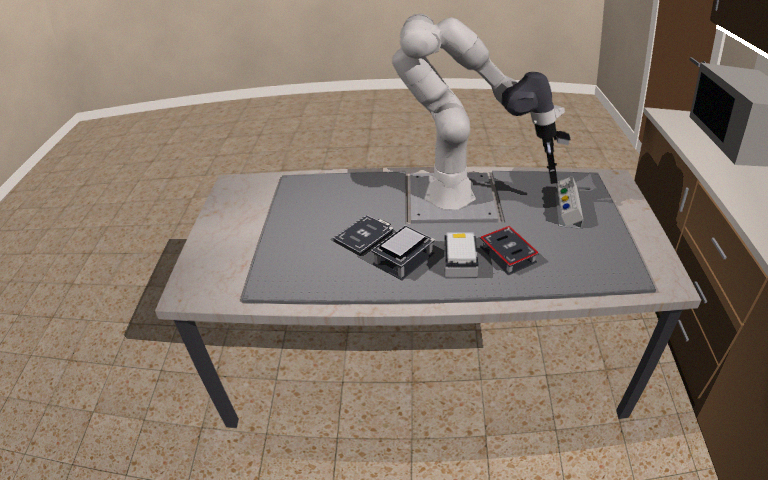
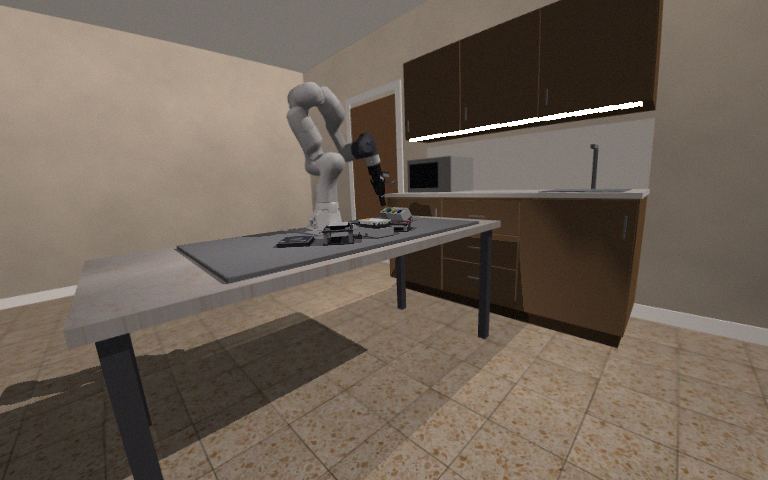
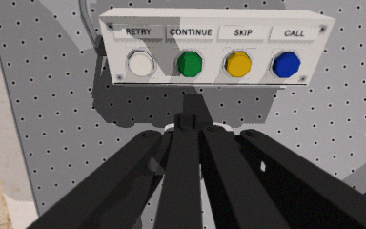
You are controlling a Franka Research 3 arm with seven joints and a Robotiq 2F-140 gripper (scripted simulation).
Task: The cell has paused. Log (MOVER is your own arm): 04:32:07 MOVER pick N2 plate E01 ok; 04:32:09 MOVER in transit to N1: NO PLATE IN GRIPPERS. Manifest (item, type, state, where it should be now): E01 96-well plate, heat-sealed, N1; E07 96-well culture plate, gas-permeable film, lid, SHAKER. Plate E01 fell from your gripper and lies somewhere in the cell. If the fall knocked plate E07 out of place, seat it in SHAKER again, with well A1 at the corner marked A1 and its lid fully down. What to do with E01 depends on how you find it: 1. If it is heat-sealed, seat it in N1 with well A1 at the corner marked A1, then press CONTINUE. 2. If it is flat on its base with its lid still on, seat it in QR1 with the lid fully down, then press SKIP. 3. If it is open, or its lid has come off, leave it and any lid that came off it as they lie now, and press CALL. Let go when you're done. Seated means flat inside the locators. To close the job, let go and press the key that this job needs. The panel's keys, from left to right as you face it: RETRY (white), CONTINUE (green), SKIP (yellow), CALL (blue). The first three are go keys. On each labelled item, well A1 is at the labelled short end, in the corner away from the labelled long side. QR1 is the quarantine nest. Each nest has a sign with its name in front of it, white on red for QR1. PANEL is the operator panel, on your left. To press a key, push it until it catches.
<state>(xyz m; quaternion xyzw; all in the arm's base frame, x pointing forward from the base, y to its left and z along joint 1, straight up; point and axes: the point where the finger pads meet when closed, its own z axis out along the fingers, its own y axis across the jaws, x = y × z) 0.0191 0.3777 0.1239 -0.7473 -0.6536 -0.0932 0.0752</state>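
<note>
My gripper is now 1 cm short of the green continue key, 5 cm to the right of it and 6 cm above it. From my hand the other things lie so: yellow key 6 cm ahead, 4 cm to the left, 6 cm below; then blue CALL key 11 cm ahead, 4 cm to the left, 6 cm below; then white retry key 4 cm behind, 6 cm to the left, 6 cm below.
</note>
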